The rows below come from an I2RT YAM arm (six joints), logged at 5 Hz.
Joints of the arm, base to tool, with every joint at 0 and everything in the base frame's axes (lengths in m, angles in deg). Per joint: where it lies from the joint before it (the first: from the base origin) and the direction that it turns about. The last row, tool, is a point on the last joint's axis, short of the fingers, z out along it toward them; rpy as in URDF.
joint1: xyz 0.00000 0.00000 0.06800 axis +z
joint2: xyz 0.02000 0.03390 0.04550 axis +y
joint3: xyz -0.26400 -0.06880 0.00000 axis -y
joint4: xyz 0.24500 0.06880 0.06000 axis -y
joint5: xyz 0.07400 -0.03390 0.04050 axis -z
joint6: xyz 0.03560 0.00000 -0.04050 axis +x
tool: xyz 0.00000 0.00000 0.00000 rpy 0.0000 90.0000 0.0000
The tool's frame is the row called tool.
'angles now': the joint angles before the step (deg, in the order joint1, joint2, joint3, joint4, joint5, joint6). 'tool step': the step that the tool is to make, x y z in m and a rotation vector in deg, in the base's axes. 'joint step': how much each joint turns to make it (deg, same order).
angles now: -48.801, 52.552, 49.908, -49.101, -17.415, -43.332
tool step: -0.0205, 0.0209, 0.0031, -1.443, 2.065, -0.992
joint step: -0.054, -6.557, -1.001, -6.062, 2.551, -0.836
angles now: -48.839, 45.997, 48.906, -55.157, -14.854, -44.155
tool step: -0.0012, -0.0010, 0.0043, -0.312, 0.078, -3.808
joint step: -0.007, -0.106, 0.825, -0.065, 2.558, 2.906
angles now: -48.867, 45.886, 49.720, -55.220, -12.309, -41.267
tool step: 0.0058, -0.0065, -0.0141, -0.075, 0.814, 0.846
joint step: 0.039, 1.441, -2.762, 3.497, 0.020, -1.068
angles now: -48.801, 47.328, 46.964, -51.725, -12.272, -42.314
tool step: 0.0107, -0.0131, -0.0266, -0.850, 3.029, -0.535
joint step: 0.384, 3.796, -4.491, 6.733, 2.814, -0.997
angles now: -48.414, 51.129, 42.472, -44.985, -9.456, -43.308
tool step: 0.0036, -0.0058, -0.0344, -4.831, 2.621, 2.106
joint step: 0.223, 1.181, -7.679, 10.080, 3.000, -4.658
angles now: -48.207, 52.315, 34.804, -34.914, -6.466, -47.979
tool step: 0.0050, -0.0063, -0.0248, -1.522, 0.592, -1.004
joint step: 0.218, 3.064, -4.714, 8.522, 1.901, 0.068
